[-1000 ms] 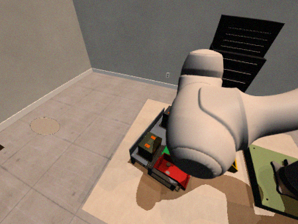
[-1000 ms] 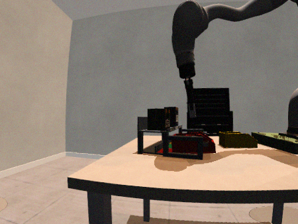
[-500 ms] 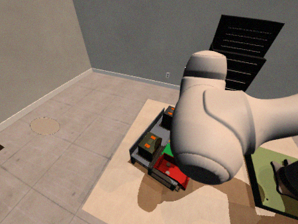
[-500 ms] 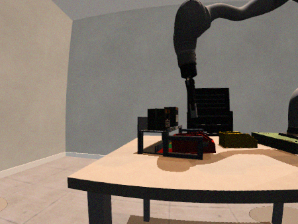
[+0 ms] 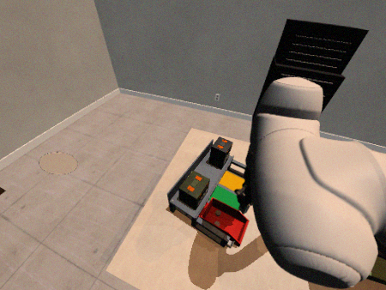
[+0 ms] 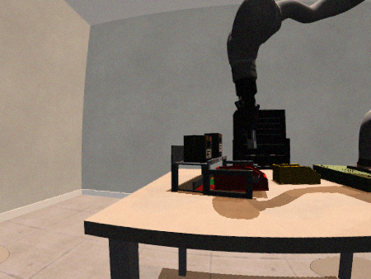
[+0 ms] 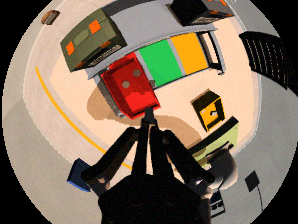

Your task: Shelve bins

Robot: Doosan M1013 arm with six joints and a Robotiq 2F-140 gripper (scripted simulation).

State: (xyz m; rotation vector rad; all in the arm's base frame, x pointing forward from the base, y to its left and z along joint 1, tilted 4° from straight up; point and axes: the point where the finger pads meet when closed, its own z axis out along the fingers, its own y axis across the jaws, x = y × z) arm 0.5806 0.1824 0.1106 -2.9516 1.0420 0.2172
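The red bin lies 13 cm below my hand, 4 cm ahead of it and 2 cm to the left of it. Also, from my hand: yellow bin 21 cm behind, 18 cm to the right, 15 cm below; then dark box 23 cm to the right, 16 cm ahead, 2 cm below.
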